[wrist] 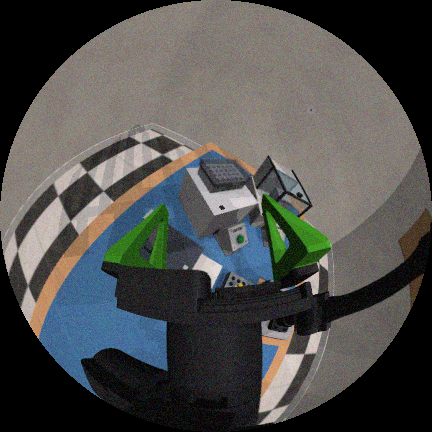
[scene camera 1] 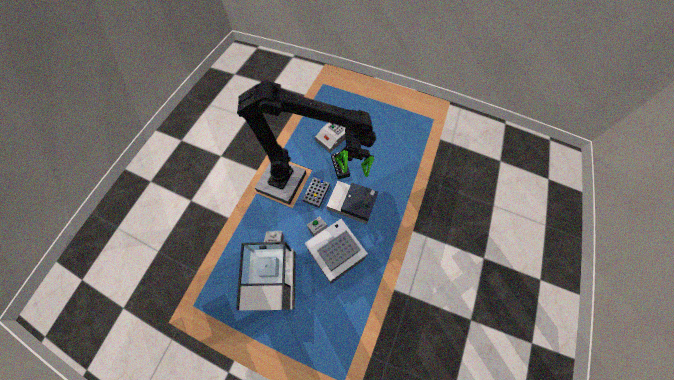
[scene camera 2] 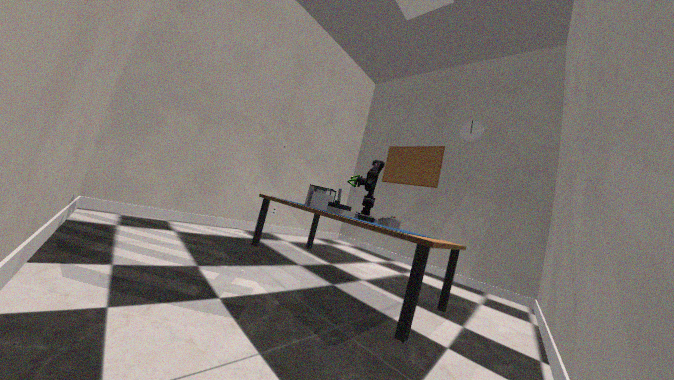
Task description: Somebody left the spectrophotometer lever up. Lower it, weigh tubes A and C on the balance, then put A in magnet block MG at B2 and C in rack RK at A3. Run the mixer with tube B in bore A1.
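Pixels of known places: gripper, fingertip midpoint: [wrist: 212, 202] [scene camera 1: 356, 174] [scene camera 2: 349, 179]; arm's base, link origin: [scene camera 1: 280, 176].
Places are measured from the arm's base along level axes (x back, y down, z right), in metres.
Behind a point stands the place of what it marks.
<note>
My gripper [scene camera 1: 354, 173] @[y -0.260, x -0.369, z -0.013 m] [scene camera 2: 349, 181] @[y -0.260, x -0.369, z -0.013 m] [wrist: 212, 202] @[y -0.260, x -0.369, z -0.013 m] is open and empty, high above the table. The spectrophotometer [scene camera 1: 359, 201] @[y -0.045, x -0.403, z -0.004 m] [wrist: 185, 254] @[y -0.044, x -0.367, z 0.016 m], a dark and white box, stands below it; its lever [scene camera 2: 340, 194] @[y -0.119, x -0.441, z -0.023 m] stands upright in scene camera 2 and is mostly hidden behind a green finger in the wrist view. A grey block with holes [scene camera 1: 317, 204] @[y 0.008, x -0.223, z 0.062 m] holds small caps, a yellow cap [scene camera 1: 315, 194] @[y -0.020, x -0.200, z 0.029 m] [wrist: 240, 285] @[y -0.019, x -0.198, z 0.029 m] and a blue cap [scene camera 1: 321, 181] @[y -0.019, x -0.199, z -0.043 m]; tube letters are unreadable. A black block [scene camera 1: 341, 172] @[y 0.000, x -0.265, z -0.134 m] lies partly under the gripper. The glass-walled balance [scene camera 1: 262, 297] @[y -0.169, x -0.223, z 0.515 m] [wrist: 284, 192] @[y -0.169, x -0.211, z 0.307 m] and the white mixer [scene camera 1: 332, 274] @[y -0.099, x -0.415, z 0.340 m] [wrist: 200, 200] @[y -0.081, x -0.414, z 0.151 m] stand apart.
A small box with a green button [scene camera 1: 317, 226] @[y -0.036, x -0.274, z 0.170 m] [wrist: 230, 245] @[y -0.018, x -0.273, z 0.125 m] stands beside the mixer. Another small box [scene camera 1: 273, 236] @[y -0.036, x -0.116, z 0.284 m] adjoins the balance. A white device with a red mark [scene camera 1: 327, 140] @[y -0.010, x -0.131, z -0.277 m] stands beyond the black block. The arm's base [scene camera 1: 281, 192] @[y -0.003, x -0.042, z 0.074 m] is at the table's side.
</note>
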